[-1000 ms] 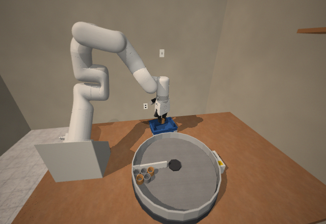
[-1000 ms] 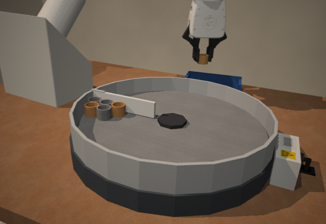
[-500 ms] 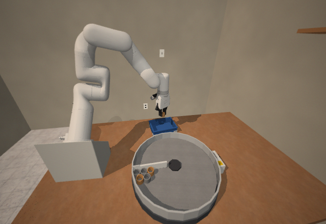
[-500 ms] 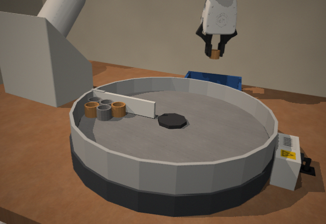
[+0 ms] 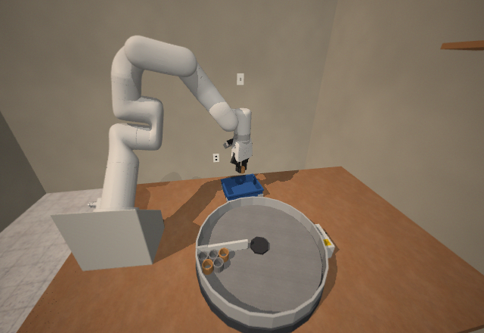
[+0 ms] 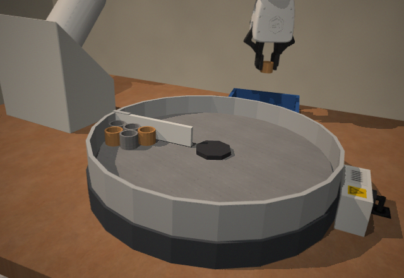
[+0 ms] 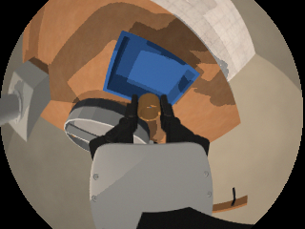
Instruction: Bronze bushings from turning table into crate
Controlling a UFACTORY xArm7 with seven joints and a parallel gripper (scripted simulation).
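Now: hand 13 cm above the blue crate. From my hand the other things lie so: turning table 2 cm ahead, 36 cm to the right, 10 cm below.
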